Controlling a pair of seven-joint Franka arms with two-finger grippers.
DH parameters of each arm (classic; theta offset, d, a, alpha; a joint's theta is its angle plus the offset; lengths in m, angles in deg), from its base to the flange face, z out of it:
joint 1: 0 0.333 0 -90
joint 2: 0 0 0 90
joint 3: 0 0.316 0.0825 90
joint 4: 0 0 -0.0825 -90
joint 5: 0 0.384 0 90
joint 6: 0 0 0.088 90
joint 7: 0 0.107 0 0
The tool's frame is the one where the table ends.
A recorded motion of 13 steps. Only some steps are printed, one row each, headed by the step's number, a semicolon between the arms.
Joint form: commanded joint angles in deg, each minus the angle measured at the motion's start. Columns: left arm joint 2, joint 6, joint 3, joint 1, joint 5, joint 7, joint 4; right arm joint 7, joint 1, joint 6, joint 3, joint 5, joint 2, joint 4.
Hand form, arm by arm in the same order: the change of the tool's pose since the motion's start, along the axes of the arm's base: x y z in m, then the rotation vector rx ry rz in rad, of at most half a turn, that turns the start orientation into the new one. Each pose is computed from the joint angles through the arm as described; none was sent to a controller.
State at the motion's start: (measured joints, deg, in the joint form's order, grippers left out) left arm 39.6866 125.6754 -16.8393 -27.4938 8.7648 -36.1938 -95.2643; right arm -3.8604 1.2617 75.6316 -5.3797 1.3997 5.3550 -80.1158
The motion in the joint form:
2: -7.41 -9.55 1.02 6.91 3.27 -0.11 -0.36; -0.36 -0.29 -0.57 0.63 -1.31 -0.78 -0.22
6: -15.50 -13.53 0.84 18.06 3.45 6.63 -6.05; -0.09 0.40 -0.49 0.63 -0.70 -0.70 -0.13
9: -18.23 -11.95 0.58 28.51 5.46 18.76 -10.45; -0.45 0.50 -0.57 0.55 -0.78 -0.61 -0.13
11: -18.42 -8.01 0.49 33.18 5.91 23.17 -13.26; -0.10 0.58 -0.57 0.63 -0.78 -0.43 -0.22
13: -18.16 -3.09 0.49 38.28 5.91 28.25 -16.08; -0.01 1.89 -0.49 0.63 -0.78 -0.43 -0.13
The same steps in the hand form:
2: 0.0520 0.0828 0.0673 0.1076 -0.0289 0.0949; -0.0053 0.0001 0.0051 -0.0195 0.0016 0.0102
6: 0.0823 0.2037 0.1095 0.1467 -0.0050 0.1580; -0.0043 0.0081 0.0051 -0.0100 -0.0007 0.0185
9: 0.0998 0.3124 0.1079 0.1484 0.0148 0.0977; -0.0040 0.0081 0.0041 -0.0103 0.0023 0.0250
11: 0.1024 0.3581 0.0939 0.1271 0.0061 0.0869; -0.0030 0.0097 0.0017 -0.0112 0.0071 0.0218
13: 0.1027 0.4076 0.0768 0.0945 -0.0098 0.0770; -0.0024 0.0223 0.0025 -0.0117 0.0040 0.0431

